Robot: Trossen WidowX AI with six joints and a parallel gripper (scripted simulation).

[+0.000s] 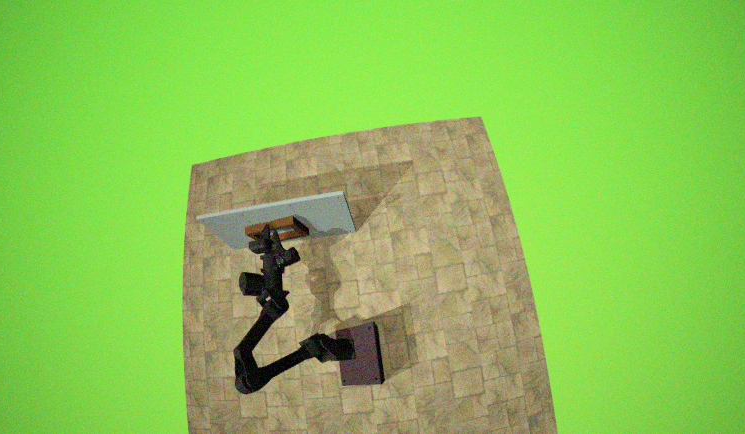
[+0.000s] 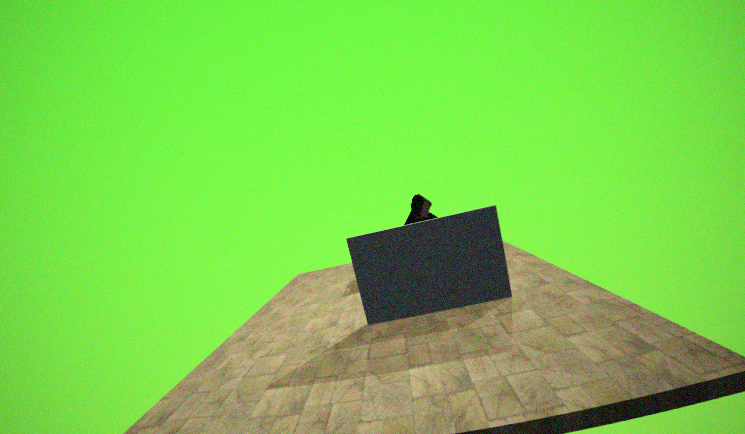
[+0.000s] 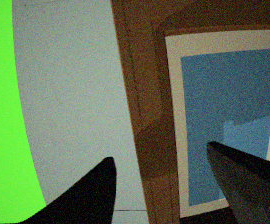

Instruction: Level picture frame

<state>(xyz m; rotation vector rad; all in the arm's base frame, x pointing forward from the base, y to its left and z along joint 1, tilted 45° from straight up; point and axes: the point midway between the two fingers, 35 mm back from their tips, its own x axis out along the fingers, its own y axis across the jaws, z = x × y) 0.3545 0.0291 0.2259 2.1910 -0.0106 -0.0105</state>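
Now: gripper tip 50 mm above the picture frame and 10 mm short of it. From my gripper tip the other things lie so: wall panel 50 mm below, 20 mm ahead, 10 mm to the right.
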